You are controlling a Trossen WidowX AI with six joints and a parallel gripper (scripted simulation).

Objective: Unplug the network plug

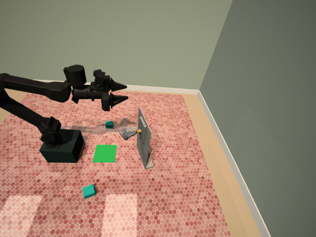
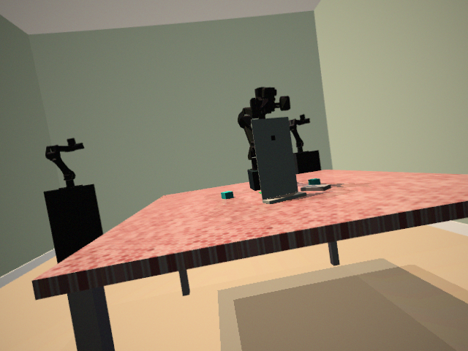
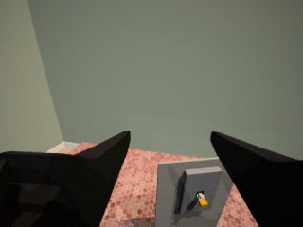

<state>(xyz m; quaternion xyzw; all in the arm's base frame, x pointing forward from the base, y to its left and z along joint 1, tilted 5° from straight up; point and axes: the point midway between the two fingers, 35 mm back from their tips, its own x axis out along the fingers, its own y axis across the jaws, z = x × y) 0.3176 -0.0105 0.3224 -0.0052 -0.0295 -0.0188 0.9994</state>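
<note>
Now: the network plug 5 cm ahead of my gripper tip, 8 cm to the right of it and 16 cm below it. Round my gripper tip: grey plate (2 cm ahead, 11 cm to the left, 40 cm below); green marked square (13 cm behind, 2 cm to the right, 41 cm below); grey upright panel (7 cm ahead, 8 cm to the right, 26 cm below).
</note>
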